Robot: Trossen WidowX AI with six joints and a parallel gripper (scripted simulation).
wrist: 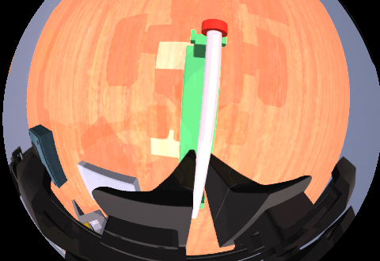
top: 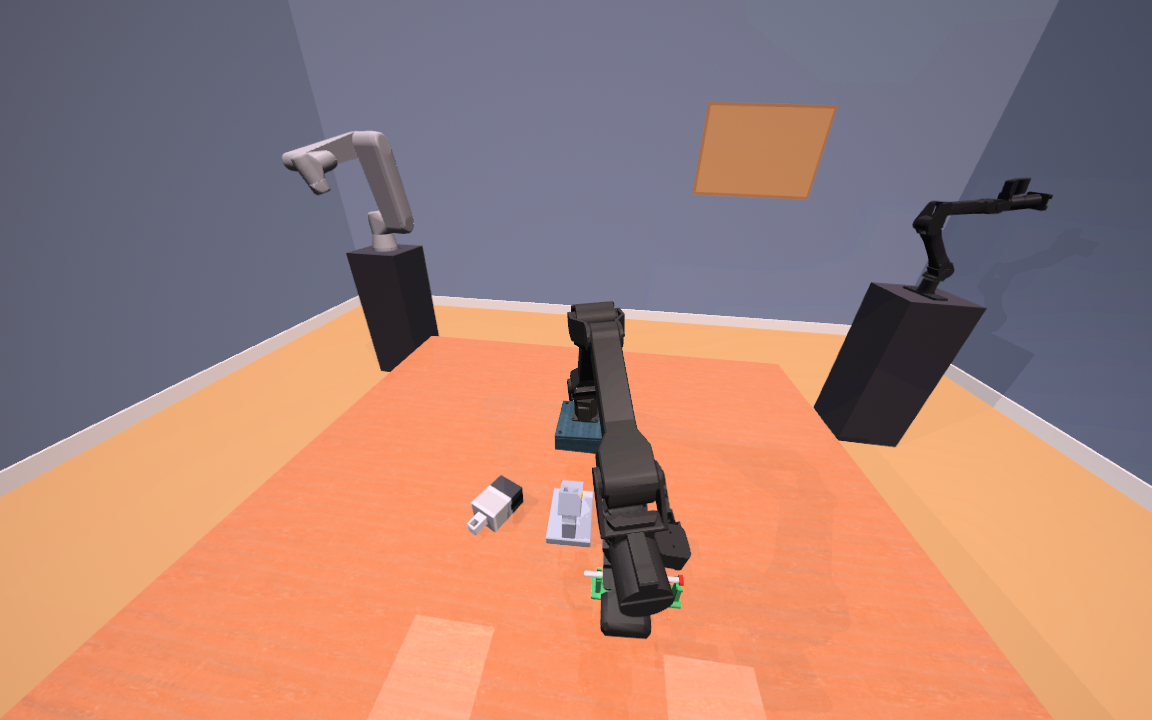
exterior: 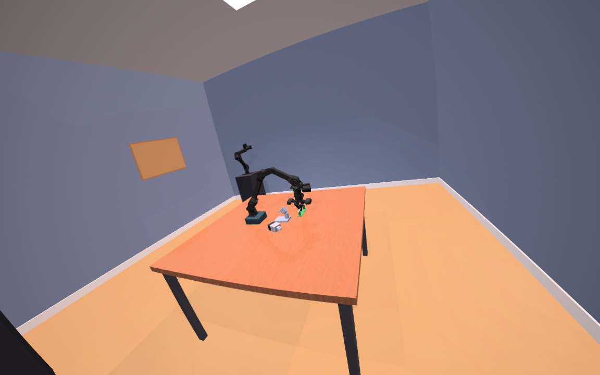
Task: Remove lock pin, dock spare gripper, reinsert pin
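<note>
Right now the green stand is 2 cm to the left of my gripper tip. Round my gripper tip: mount 10 cm to the right, 10 cm behind, 3 cm above; spare gripper 25 cm to the right, 9 cm behind.
</note>
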